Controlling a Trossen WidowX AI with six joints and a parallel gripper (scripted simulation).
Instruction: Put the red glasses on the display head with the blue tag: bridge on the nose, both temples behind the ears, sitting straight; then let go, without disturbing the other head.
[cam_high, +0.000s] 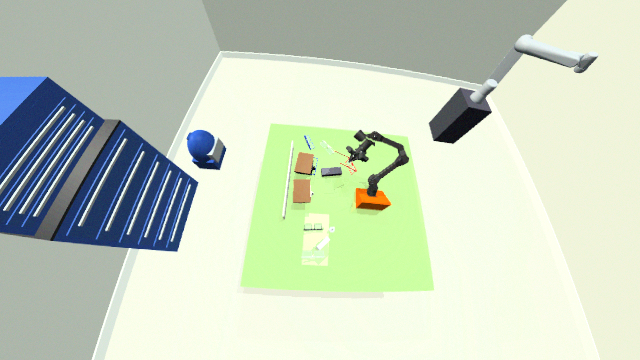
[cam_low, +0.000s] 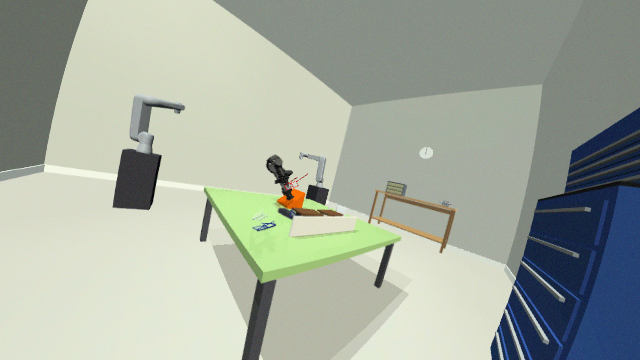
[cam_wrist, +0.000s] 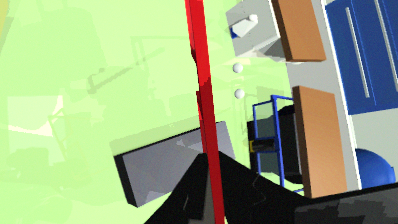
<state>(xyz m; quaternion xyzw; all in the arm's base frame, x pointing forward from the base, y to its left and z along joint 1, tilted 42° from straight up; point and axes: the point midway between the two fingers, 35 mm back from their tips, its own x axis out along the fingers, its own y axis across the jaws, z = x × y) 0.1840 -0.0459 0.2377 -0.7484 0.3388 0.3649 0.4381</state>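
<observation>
My gripper tip is now 28 cm short of the display head, 20 cm to the right of it and 15 cm above it. Round my gripper tip: white peg: 7 cm ahead, 44 cm to the left, 18 cm below; long white panel: 42 cm ahead, 10 cm to the left, 15 cm below; dark case: 10 cm ahead, 1 cm to the right, 18 cm below.
</observation>
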